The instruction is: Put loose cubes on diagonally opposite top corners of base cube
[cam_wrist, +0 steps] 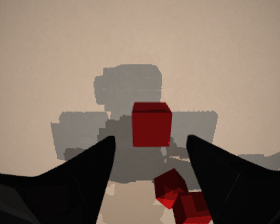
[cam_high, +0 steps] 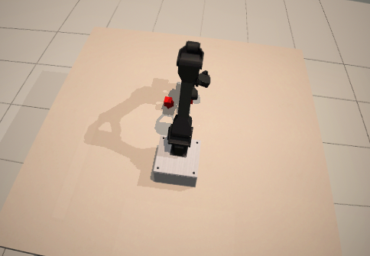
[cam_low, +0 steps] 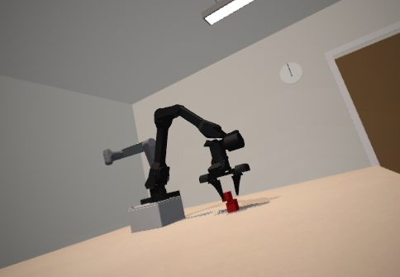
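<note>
Right now my gripper tip is 90 mm to the right of the red base cube, 40 mm past it and 30 mm above it.
</note>
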